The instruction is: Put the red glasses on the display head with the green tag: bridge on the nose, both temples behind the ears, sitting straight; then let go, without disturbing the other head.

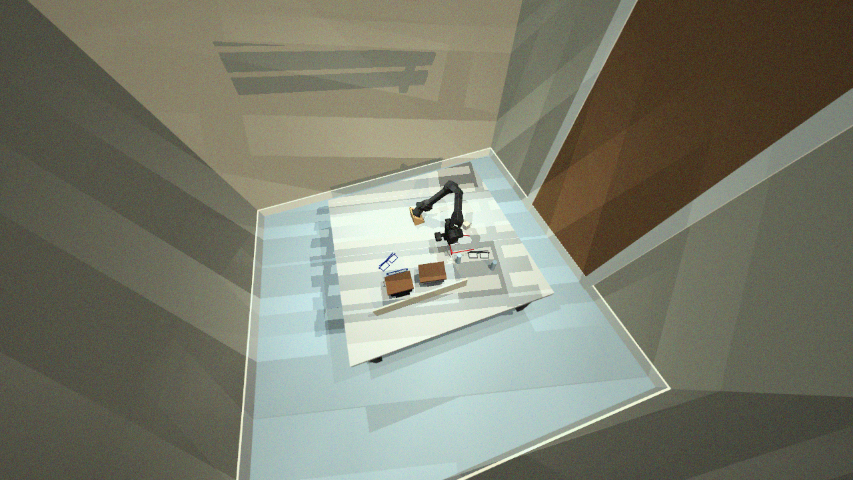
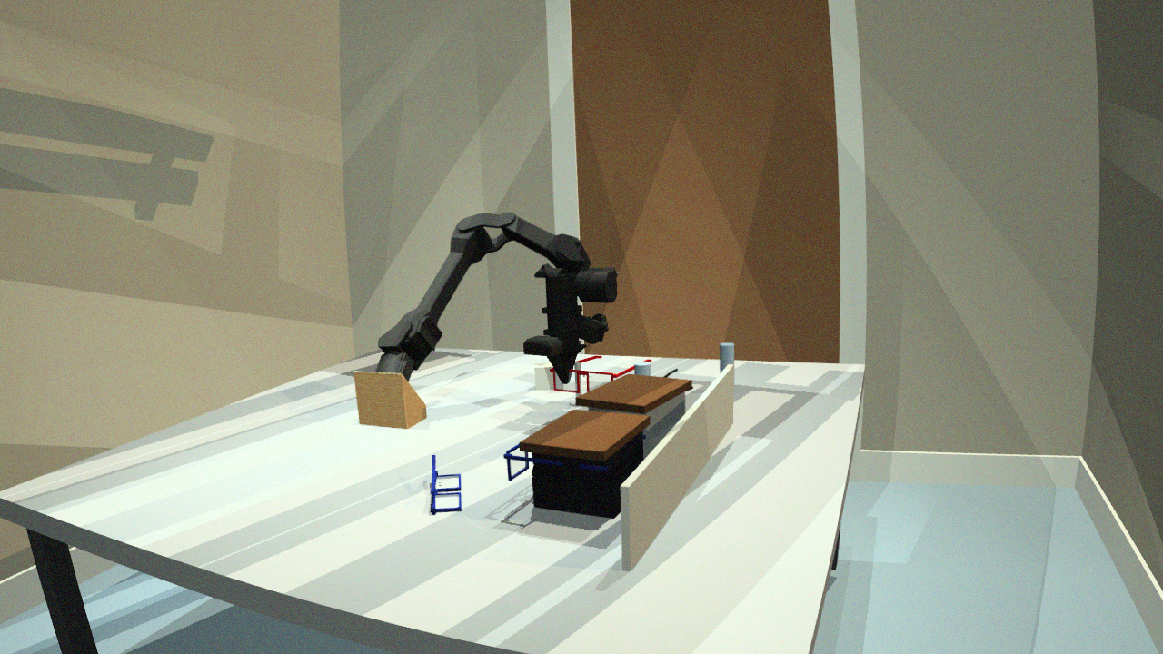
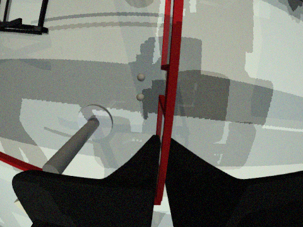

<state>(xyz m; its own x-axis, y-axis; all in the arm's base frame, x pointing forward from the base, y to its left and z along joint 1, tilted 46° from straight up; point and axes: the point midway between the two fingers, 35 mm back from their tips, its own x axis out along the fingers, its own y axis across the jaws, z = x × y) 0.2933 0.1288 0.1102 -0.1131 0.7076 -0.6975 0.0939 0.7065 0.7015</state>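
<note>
Right now my gripper tip is 10 mm past the thin post, 70 mm to the right of it and 40 mm above it. Also, from my gripper tip: display head (180 mm ahead, 170 mm to the right); beige board (340 mm ahead, 280 mm to the right, 10 mm below).
</note>
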